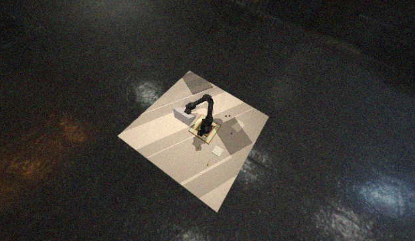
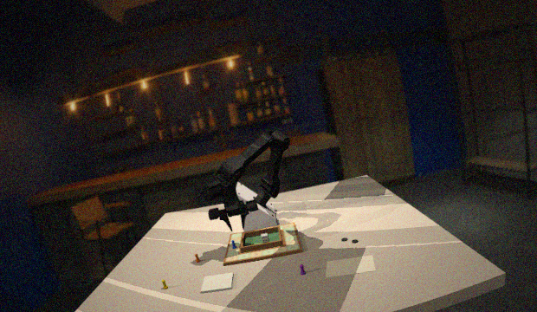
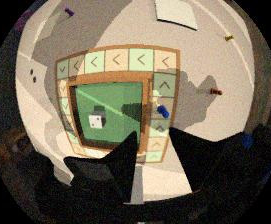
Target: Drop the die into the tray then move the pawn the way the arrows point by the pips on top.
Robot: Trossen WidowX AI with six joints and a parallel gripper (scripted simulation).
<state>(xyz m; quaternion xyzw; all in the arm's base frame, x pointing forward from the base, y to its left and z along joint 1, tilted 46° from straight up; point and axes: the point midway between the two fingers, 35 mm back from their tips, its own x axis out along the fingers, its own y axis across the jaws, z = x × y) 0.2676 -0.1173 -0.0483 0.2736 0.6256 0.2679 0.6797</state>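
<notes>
My gripper tip is now 10 mm short of the blue pawn, 30 mm to the left of it and 50 mm above it. Also, from my gripper tip: purple pawn (310 mm ahead, 180 mm to the left, 70 mm below); then die (100 mm to the left, 60 mm below); then green dice tray (80 mm to the left, 70 mm below).
</notes>
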